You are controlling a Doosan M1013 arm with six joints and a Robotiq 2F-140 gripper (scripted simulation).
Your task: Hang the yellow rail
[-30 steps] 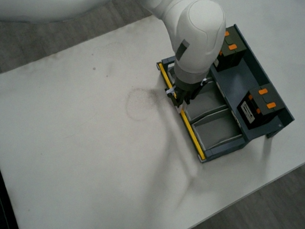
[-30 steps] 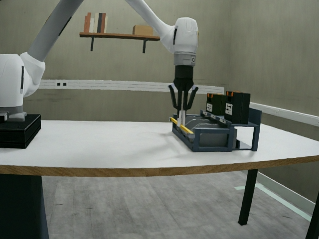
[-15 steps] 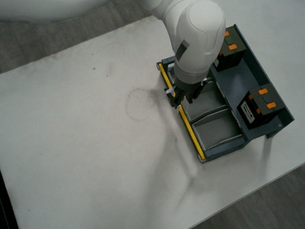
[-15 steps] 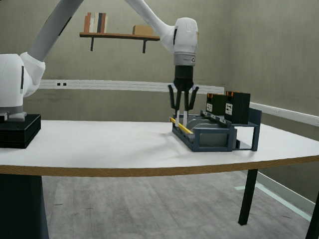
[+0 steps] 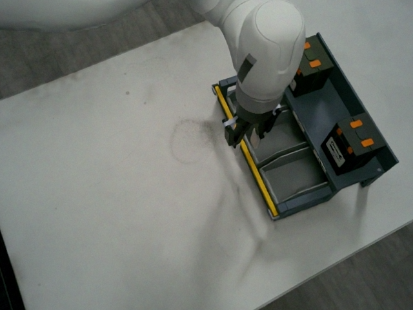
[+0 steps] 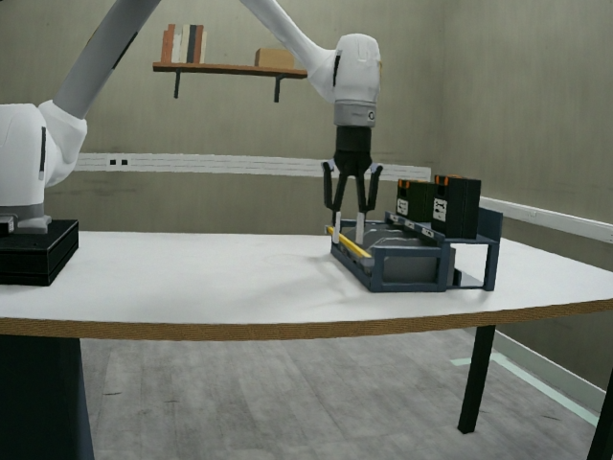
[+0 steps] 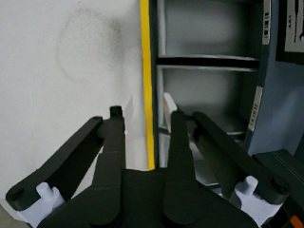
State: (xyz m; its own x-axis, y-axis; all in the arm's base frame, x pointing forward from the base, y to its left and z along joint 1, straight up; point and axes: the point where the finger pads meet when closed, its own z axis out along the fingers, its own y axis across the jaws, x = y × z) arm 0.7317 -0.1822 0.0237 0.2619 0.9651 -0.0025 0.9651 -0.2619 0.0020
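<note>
The yellow rail is 3 cm below my hand.
</note>
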